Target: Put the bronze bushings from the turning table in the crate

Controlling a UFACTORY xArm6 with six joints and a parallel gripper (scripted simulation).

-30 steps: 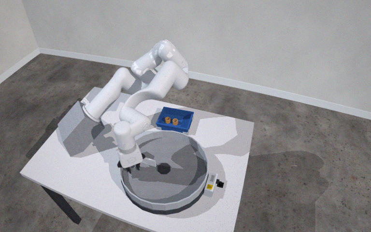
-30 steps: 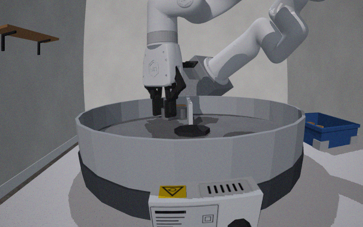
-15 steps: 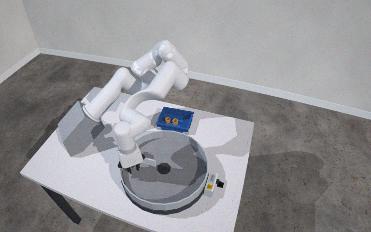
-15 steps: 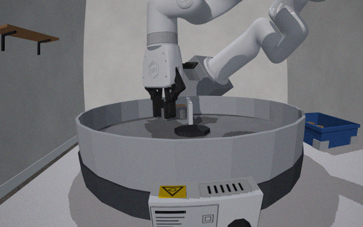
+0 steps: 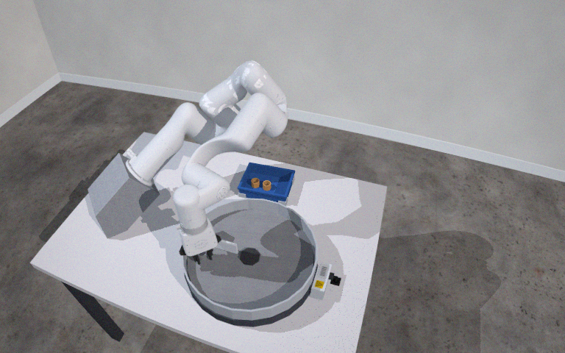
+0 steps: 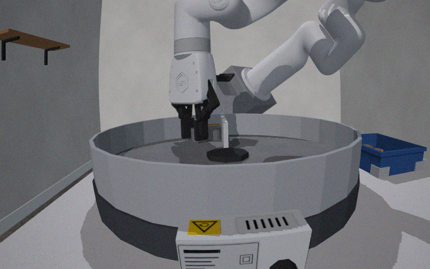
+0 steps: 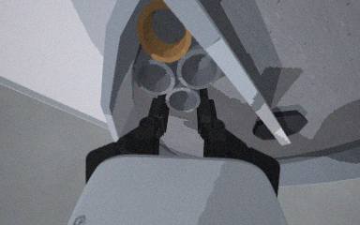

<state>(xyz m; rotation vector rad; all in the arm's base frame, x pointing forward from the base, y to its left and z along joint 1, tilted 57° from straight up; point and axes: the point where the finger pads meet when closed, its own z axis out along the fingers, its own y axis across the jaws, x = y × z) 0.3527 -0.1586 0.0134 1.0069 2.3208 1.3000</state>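
My gripper is now 12 cm short of the turning table, 9 cm to the right of it and 3 cm above it. Also, from my hand: blue crate 3 cm behind, 41 cm to the left, 5 cm below.
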